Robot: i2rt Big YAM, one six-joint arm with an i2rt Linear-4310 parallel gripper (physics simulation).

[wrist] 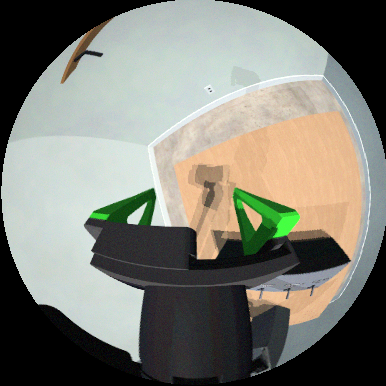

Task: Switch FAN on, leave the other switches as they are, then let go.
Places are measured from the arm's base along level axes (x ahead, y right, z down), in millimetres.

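Where they show: gripper, between the fingertips: (193, 191).
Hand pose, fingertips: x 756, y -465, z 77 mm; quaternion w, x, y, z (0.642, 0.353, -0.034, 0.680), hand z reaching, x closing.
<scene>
After its pixels a point has its place.
The switch box (322, 252) @[z 321, x 575, y -93 mm] has a black top and a grey front face with several small levers along it; it stands on the table at the lower right of the wrist view. Three levers show: one at the left (261, 293) @[z 306, x 341, y -252 mm], a middle lever (288, 293) @[z 306, x 368, y -135 mm] and one at the right (312, 290) @[z 305, x 393, y -19 mm]. The labels are too small to read, so I cannot tell which lever is FAN or how each is set. My gripper (193, 191) @[z 77, x 756, y -465 mm] is open with nothing between its green fingers. It is above the table, away from the levers, and its body hides the left part of the box.
The wooden table (305, 160) @[z 422, x 871, y -211 mm] carries shadows of the arm. A dark arm part (271, 325) @[z 270, x 88, y -61 mm] shows below the box's left end. A wall outlet (209, 90) and a brown door (75, 62) with a dark handle are in the background.
</scene>
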